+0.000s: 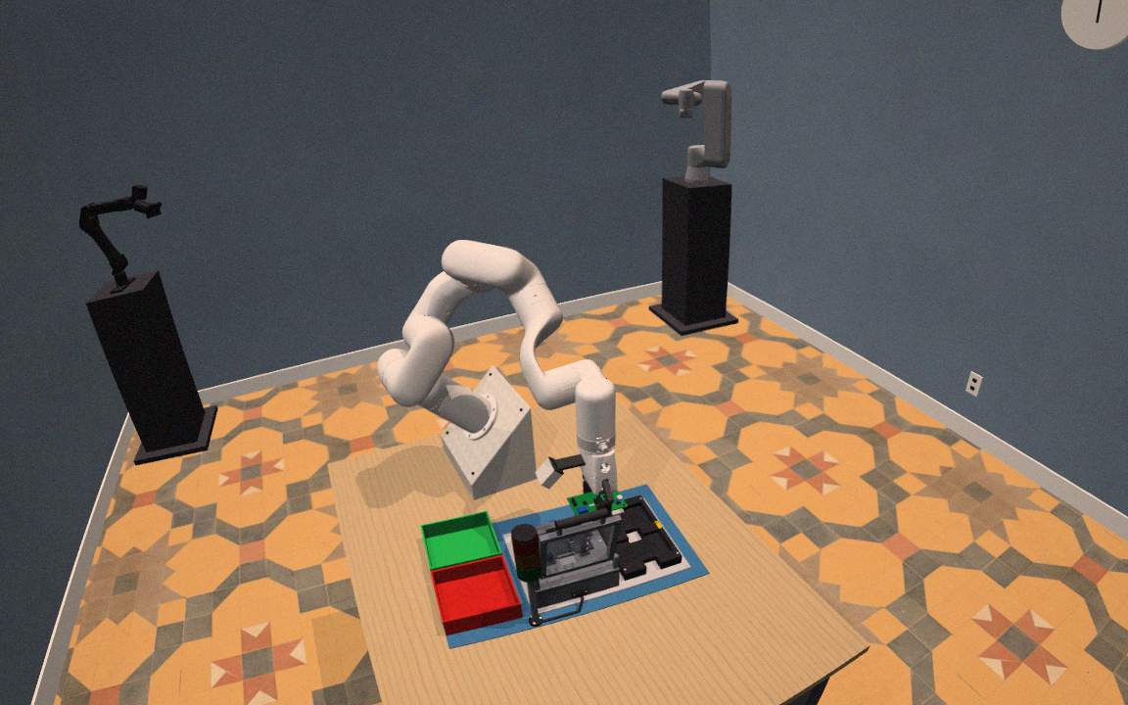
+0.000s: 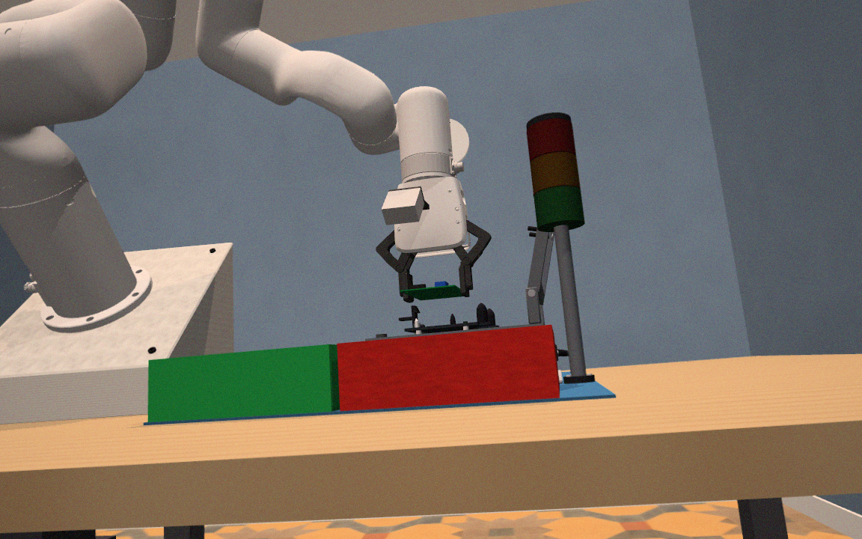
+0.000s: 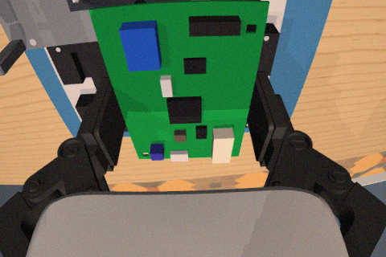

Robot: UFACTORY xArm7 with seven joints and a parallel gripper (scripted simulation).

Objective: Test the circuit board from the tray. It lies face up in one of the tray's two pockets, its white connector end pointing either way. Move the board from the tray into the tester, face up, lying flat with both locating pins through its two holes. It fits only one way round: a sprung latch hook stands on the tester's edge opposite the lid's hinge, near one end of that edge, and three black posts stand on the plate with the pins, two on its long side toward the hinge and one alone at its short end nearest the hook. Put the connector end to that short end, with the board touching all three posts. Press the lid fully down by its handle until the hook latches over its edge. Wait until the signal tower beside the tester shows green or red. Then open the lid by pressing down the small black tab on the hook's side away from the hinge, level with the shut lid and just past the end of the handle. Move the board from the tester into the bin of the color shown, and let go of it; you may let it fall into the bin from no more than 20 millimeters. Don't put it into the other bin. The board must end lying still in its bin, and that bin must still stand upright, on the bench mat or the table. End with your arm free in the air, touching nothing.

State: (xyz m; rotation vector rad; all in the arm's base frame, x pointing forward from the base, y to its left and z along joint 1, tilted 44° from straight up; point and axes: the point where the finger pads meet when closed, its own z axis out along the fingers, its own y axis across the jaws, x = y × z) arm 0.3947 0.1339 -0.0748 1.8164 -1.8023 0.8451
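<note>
The black latch tab lies 3 cm behind my hand, 4 cm to the right of it and 4 cm below it. The rest, counted from my hand: tester plate: 4 cm ahead, 9 cm to the right, 6 cm below; tester lid: 15 cm ahead, 10 cm to the right, 5 cm above; green circuit board: right at my hand.
</note>
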